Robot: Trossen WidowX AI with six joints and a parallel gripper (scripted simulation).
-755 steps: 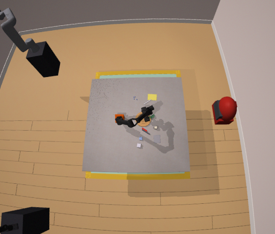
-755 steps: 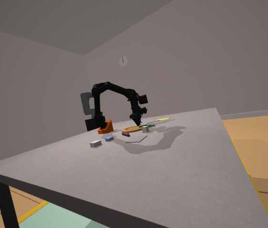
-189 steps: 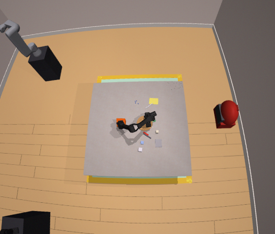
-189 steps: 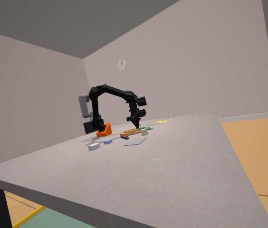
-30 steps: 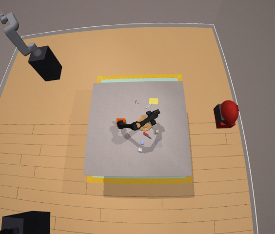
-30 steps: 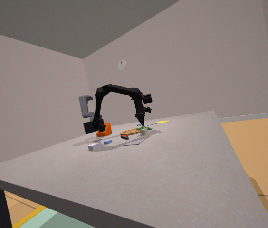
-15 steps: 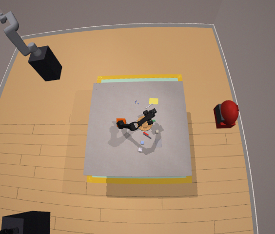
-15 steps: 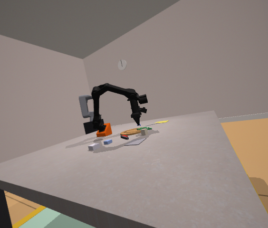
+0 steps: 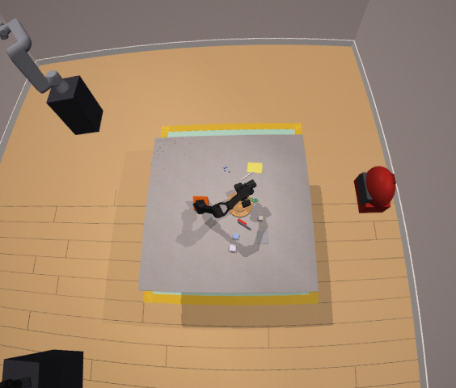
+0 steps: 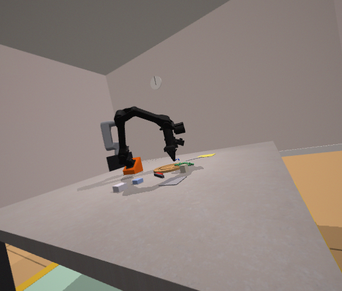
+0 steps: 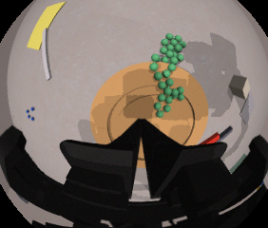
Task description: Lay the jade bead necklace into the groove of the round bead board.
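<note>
The round wooden bead board is 30 mm to the right of my gripper tip, 30 mm below it and 20 mm behind it. Also, from my gripper tip: beige cube: 160 mm to the right, 120 mm ahead, 20 mm below; red-handled tool: 190 mm to the right, 30 mm below, 10 mm behind; blue block: 280 mm to the right, 70 mm behind, 30 mm below.
</note>
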